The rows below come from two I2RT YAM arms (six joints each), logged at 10 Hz.
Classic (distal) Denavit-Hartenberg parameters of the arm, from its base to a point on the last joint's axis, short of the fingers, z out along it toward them. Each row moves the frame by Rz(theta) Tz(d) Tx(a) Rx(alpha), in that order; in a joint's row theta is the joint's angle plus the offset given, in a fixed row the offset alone. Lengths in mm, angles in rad.
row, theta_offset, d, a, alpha
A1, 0, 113.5, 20, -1.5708
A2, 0, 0, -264, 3.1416
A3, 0.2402, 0, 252.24, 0
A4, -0.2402, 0, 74, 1.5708
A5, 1.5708, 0, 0, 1.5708
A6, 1.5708, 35.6, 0, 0
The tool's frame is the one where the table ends.
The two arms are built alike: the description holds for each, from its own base.
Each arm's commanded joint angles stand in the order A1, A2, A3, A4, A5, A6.
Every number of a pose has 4 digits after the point.
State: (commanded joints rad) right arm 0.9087 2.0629 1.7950 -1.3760 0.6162 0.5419; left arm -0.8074 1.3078 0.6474 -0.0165 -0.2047 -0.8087
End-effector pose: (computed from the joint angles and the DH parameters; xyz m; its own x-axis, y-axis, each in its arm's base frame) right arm 0.2556 0.2944 0.2364 -0.8706 -0.4323 -0.2347 -0.2574 0.8070 -0.5315; left arm 0.1895 -0.1876 0.1973 -0.7315 -0.2600 -0.6303 0.0995 0.8738 -0.4760
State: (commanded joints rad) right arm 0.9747 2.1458 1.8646 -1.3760 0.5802 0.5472; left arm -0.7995 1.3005 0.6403 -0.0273 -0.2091 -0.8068
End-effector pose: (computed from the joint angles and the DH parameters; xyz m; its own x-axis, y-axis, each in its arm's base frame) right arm 0.2444 0.3256 0.2213 -0.8516 -0.4801 -0.2105 -0.3227 0.7965 -0.5113; left arm 0.1893 -0.1841 0.1960 -0.7317 -0.2606 -0.6298 0.0885 0.8799 -0.4669
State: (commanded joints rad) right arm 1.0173 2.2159 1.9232 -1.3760 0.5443 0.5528; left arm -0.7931 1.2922 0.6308 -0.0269 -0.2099 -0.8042
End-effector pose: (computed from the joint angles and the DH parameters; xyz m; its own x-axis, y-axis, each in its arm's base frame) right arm 0.2367 0.3480 0.2073 -0.8413 -0.5070 -0.1874 -0.3673 0.7906 -0.4899; left arm 0.1889 -0.1812 0.1951 -0.7298 -0.2629 -0.6311 0.0841 0.8816 -0.4645
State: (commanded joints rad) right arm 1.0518 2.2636 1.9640 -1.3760 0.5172 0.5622; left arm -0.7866 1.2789 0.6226 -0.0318 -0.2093 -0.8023
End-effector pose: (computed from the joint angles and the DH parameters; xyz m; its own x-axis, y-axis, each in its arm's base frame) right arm 0.2283 0.3642 0.1973 -0.8334 -0.5248 -0.1736 -0.3973 0.7871 -0.4718; left arm 0.1880 -0.1780 0.1953 -0.7281 -0.2659 -0.6318 0.0801 0.8824 -0.4636
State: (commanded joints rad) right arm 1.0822 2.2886 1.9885 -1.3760 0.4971 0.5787; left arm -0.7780 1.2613 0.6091 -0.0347 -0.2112 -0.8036
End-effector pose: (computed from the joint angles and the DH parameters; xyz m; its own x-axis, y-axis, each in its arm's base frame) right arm 0.2189 0.3756 0.1926 -0.8281 -0.5337 -0.1714 -0.4141 0.7886 -0.4545; left arm 0.1868 -0.1736 0.1949 -0.7244 -0.2743 -0.6324 0.0710 0.8828 -0.4643
